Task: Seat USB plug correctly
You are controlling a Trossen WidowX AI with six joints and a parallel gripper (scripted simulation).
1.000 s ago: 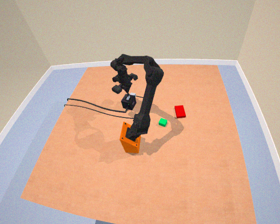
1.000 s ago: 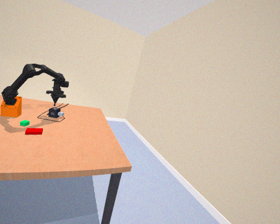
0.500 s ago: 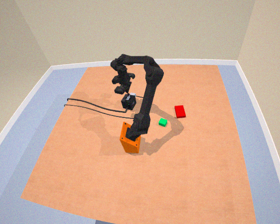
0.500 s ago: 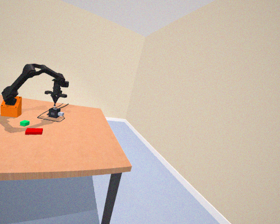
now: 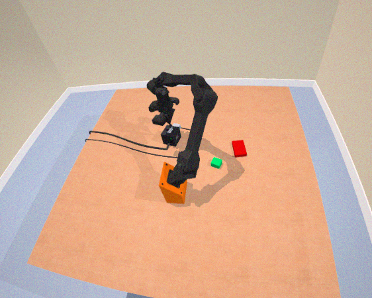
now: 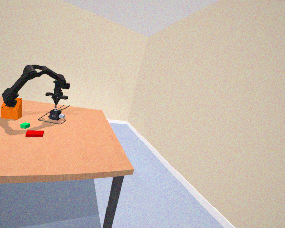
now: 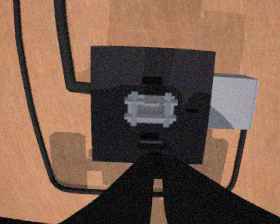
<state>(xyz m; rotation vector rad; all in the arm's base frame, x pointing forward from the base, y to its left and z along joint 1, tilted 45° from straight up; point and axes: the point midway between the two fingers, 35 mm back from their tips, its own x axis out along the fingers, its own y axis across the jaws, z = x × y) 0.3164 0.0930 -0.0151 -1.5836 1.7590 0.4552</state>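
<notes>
Now: gripper tip 1 cm above the USB plug. Also, from my gripper tip: green block 24 cm to the right, 15 cm behind, 12 cm below; flat red block 36 cm to the right, 12 cm below, 5 cm behind.
</notes>
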